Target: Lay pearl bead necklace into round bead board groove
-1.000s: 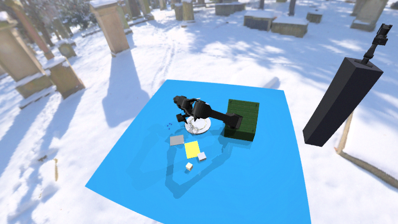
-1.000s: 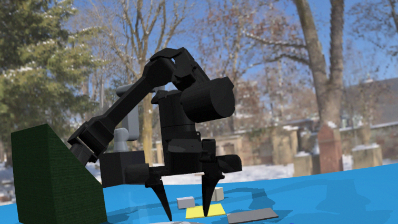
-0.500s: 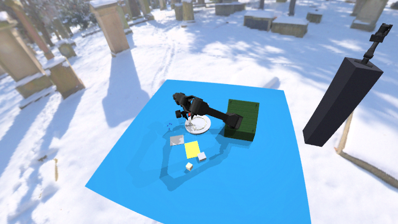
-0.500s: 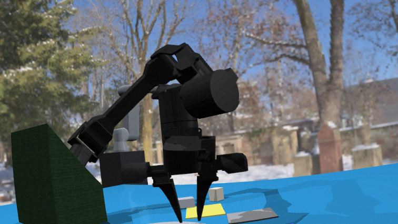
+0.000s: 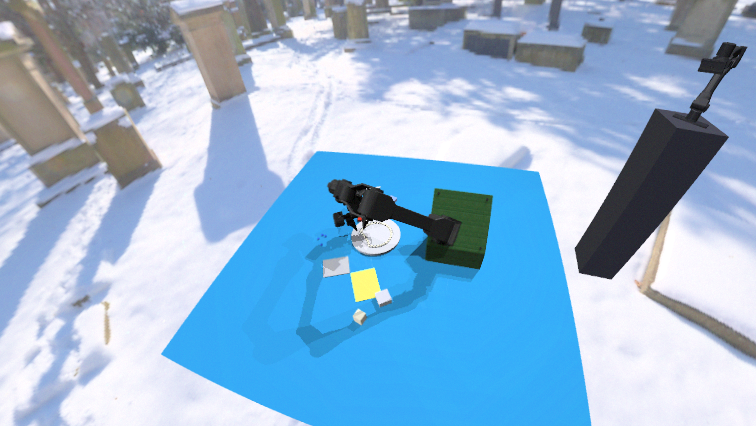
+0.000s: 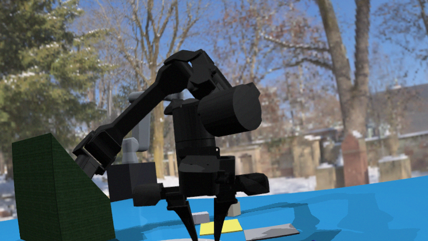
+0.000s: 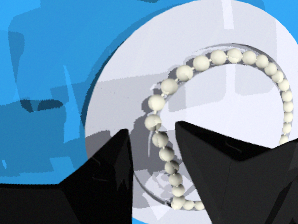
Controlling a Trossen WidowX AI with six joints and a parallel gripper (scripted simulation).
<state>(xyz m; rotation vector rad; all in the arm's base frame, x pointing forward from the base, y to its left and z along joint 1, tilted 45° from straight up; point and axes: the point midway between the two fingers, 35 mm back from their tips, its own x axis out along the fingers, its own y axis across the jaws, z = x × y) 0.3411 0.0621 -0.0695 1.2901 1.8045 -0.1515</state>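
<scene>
Right now the round white bead board is 6 cm behind my gripper tip, 1 cm to the right of it and 2 cm below it. From my gripper tip the other things lie so: yellow tile 11 cm behind, 22 cm to the left, 3 cm below; then red object 5 cm ahead, 12 cm to the right, 2 cm below; then grey tile 3 cm ahead, 18 cm to the left, 3 cm below.
</scene>
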